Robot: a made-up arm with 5 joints. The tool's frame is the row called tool.
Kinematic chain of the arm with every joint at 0, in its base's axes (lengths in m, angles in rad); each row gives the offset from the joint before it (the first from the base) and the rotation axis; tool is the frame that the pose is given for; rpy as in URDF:
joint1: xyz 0 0 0.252 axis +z
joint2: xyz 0 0 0 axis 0 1 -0.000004
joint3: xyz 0.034 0 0.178 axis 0 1 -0.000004
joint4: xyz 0.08 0 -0.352 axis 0 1 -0.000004
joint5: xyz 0.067 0 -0.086 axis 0 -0.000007 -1
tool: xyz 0 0 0 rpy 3.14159 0 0
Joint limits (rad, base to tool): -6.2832..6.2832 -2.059..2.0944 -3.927..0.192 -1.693..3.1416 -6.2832..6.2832
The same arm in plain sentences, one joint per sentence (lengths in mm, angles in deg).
The arm has five revolute joints in a row. What follows holds with every joint at zero, and every direction is one of the base frame's. Joint 1 lies 252 mm along +z from the base frame's origin and rotates about +z, from -360 to 360 deg. Joint 2 lies at the same point as joint 1 and rotates about +y, from -117.97 to 120 deg. Joint 3 lies 34 mm along +x and 178 mm along +z from joint 2 and rotates about +y, from -225 to 11 deg. Joint 4 lies 80 mm along +x and 352 mm along -z from joint 3 and rotates about +y, from -97 to 180 deg. Joint 5 lies 67 mm along +x and 86 mm along -z from joint 4 and rotates about -z, from -360 to 360 deg. The tool frame, which is the frame that the pose is given for, lies at the same point as joint 5; its axes are the base frame's turned by roll 180, pitch 0 and yaw 0 deg (as in URDF: about the fixed x, then y, then z).
